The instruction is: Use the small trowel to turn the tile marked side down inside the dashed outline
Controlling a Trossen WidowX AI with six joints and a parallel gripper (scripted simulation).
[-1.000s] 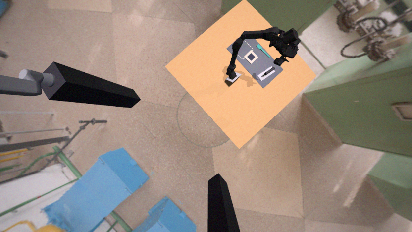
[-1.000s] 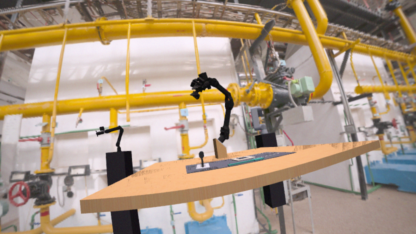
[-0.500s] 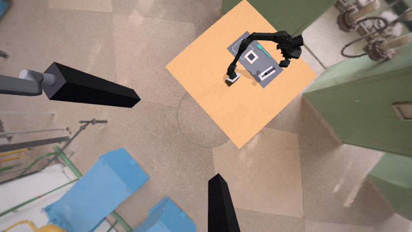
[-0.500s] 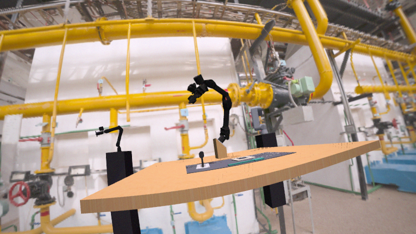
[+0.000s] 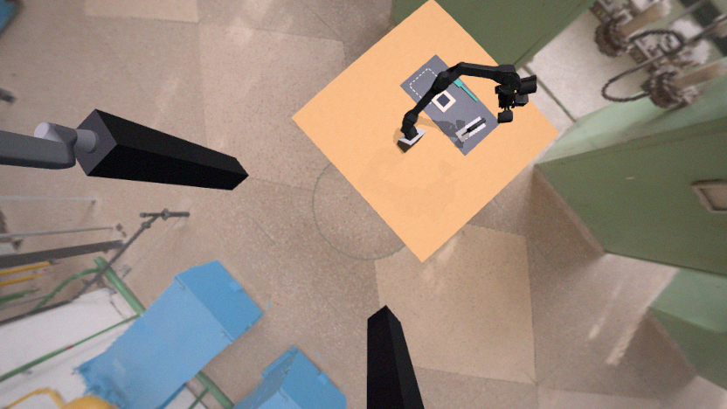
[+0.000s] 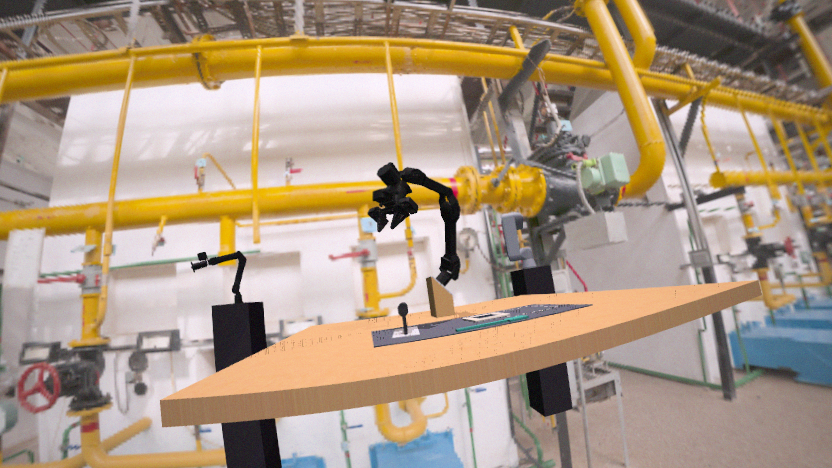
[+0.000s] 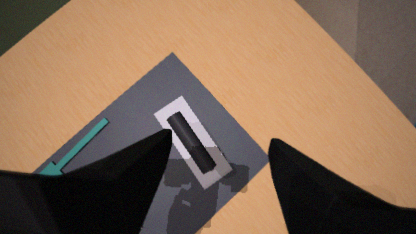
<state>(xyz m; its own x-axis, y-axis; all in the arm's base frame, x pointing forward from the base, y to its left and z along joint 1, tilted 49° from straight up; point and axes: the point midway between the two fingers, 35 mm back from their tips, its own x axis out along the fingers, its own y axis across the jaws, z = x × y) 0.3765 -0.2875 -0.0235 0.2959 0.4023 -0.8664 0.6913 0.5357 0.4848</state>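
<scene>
The small trowel is 10 mm behind my gripper tip, 30 mm to the left of it and 290 mm below it. The rest, counted from my gripper tip: grey mat 20 mm ahead, 240 mm to the left, 350 mm below; then teal trowel 160 mm ahead, 270 mm to the left, 320 mm below; then tile 10 mm behind, 290 mm to the left, 320 mm below.
</scene>
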